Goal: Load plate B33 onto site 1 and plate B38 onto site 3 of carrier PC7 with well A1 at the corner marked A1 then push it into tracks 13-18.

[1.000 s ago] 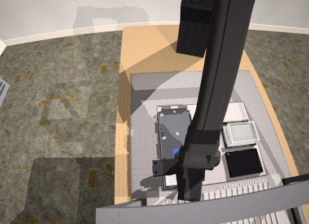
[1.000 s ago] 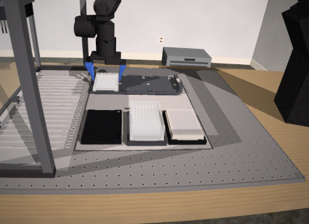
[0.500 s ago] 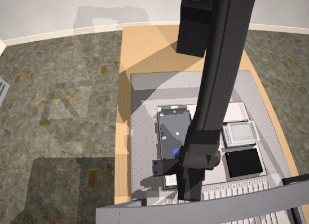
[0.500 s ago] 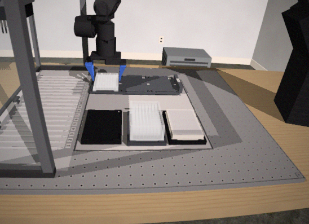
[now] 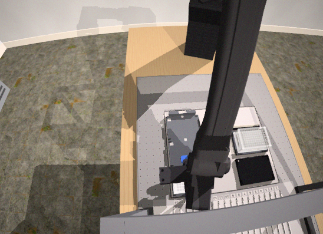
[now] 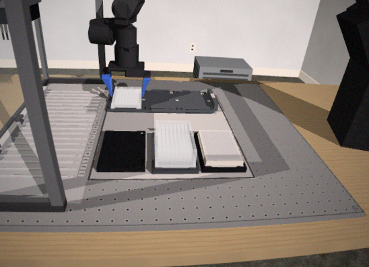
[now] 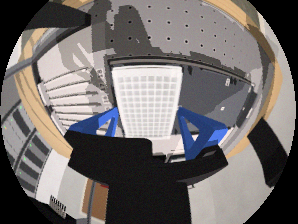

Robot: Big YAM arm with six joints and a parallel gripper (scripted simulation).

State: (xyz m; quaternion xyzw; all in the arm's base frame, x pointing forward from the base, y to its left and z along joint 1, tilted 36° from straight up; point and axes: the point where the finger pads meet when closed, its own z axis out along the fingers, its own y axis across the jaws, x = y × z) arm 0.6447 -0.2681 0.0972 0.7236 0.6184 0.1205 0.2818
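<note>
Now: the white 96-well plate B38 10 mm below my hand. The rest, counted from my hand: nest S3: 250 mm to the left, 60 mm ahead, 20 mm below; dark plate carrier PC7: 100 mm behind, 30 mm to the left, 10 mm below; nest S1: 310 mm to the left, 160 mm behind, 20 mm below.
</note>
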